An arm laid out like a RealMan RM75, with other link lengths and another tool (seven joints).
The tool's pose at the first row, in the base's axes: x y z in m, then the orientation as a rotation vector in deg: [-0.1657, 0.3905, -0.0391, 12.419, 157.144, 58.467]
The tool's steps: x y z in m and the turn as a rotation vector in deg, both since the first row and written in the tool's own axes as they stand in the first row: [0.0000, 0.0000, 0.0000, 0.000, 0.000, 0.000]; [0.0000, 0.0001, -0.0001, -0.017, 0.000, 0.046]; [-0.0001, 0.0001, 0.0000, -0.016, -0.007, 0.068]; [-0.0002, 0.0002, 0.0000, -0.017, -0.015, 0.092]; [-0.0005, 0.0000, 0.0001, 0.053, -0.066, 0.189]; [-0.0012, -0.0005, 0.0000, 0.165, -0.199, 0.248]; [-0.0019, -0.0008, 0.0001, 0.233, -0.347, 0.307]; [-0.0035, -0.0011, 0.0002, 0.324, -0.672, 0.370]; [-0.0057, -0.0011, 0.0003, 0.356, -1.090, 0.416]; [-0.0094, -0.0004, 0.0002, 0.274, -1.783, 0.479]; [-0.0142, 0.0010, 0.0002, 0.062, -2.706, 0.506]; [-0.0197, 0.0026, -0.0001, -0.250, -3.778, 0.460]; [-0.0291, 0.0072, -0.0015, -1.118, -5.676, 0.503]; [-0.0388, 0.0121, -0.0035, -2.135, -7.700, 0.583]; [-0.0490, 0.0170, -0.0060, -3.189, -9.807, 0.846]
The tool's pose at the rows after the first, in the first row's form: [-0.1657, 0.3905, -0.0391, 12.419, 157.144, 58.467]; [-0.1657, 0.3905, -0.0390, 12.480, 157.142, 58.502]; [-0.1656, 0.3906, -0.0390, 12.514, 157.140, 58.503]; [-0.1655, 0.3906, -0.0389, 12.551, 157.136, 58.508]; [-0.1652, 0.3905, -0.0391, 12.720, 157.147, 58.418]; [-0.1646, 0.3899, -0.0393, 12.880, 157.101, 58.231]; [-0.1639, 0.3896, -0.0394, 13.039, 157.017, 58.097]; [-0.1623, 0.3891, -0.0395, 13.287, 156.787, 57.866]; [-0.1602, 0.3887, -0.0392, 13.541, 156.438, 57.675]; [-0.1566, 0.3884, -0.0382, 13.922, 155.780, 57.535]; [-0.1518, 0.3884, -0.0366, 14.330, 154.837, 57.472]; [-0.1465, 0.3883, -0.0345, 14.683, 153.693, 57.462]; [-0.1374, 0.3889, -0.0291, 15.416, 151.508, 57.879]; [-0.1282, 0.3893, -0.0231, 16.211, 149.128, 58.425]; [-0.1186, 0.3893, -0.0165, 17.259, 146.672, 59.000]
